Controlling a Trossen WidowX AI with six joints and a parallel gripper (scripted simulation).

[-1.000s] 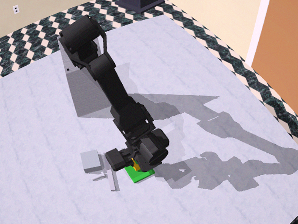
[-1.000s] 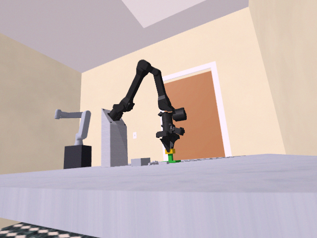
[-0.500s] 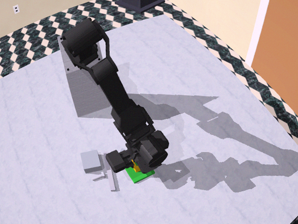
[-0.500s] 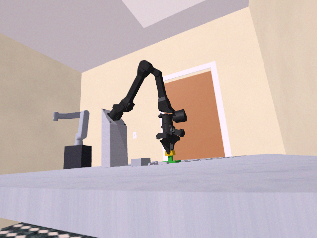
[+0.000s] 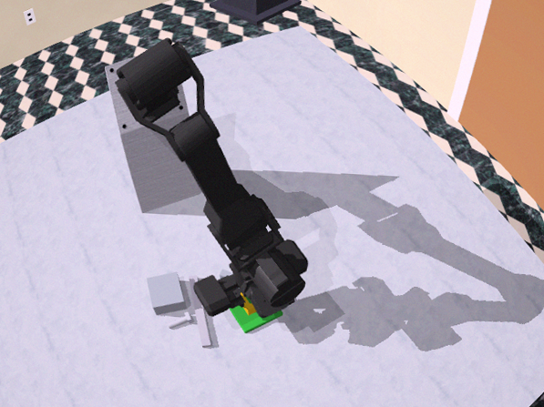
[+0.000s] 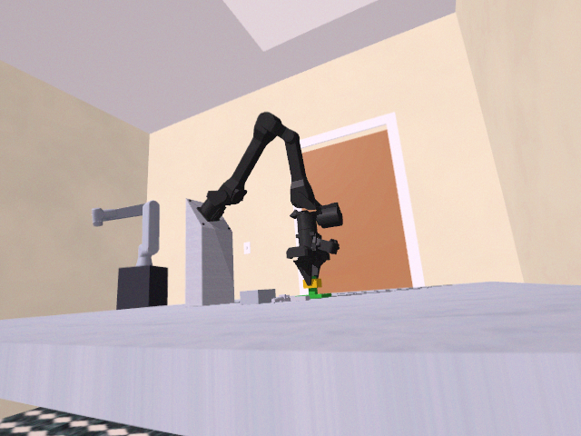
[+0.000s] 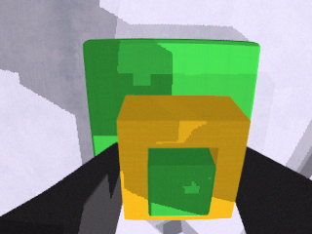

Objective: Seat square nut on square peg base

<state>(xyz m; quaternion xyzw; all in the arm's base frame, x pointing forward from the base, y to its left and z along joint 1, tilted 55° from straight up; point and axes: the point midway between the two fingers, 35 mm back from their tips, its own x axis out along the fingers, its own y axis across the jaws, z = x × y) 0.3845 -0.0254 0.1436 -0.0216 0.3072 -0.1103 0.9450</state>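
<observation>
My hand is 80 mm past the small cube, 20 mm to the right of it and 60 mm above it. The rest, counted from my hand: tile: 80 mm behind, 100 mm to the left, 70 mm below; then long grey bar: 70 mm behind, 70 mm to the right, 60 mm below; then small grey piece: 70 mm behind, 110 mm to the right, 60 mm below.
</observation>
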